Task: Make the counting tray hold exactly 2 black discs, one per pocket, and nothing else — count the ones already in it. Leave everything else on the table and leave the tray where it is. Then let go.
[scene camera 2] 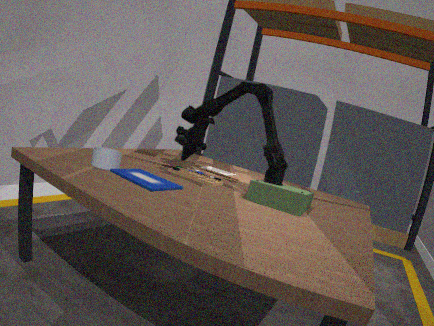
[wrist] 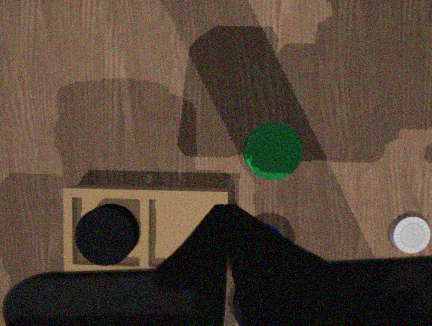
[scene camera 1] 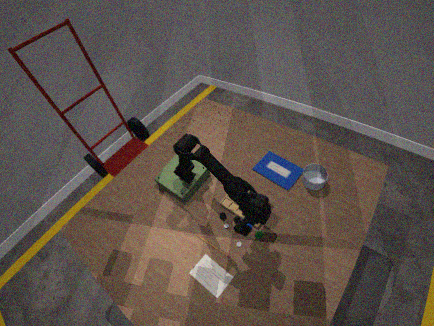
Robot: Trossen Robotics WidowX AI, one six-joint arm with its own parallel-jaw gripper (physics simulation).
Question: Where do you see a tan counting tray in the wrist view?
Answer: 166,216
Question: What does my gripper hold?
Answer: Nothing.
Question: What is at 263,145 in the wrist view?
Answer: A green disc.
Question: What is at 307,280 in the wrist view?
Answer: My gripper.
